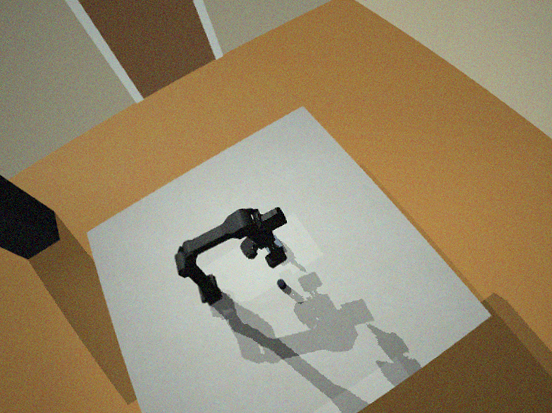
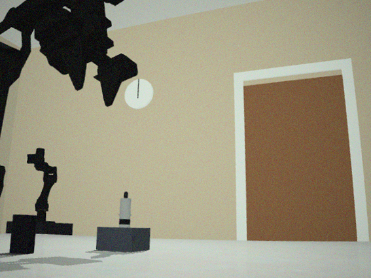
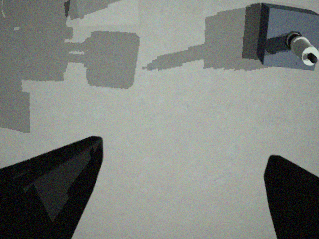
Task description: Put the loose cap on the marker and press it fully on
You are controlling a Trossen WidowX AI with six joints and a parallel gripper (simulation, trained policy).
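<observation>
My gripper tip is 5 cm past the dark cap, 6 cm to the left of it and 20 cm above it. Also, from my gripper tip: white marker 11 cm to the left, 15 cm below; then grey holder block 11 cm to the left, 21 cm below.
</observation>
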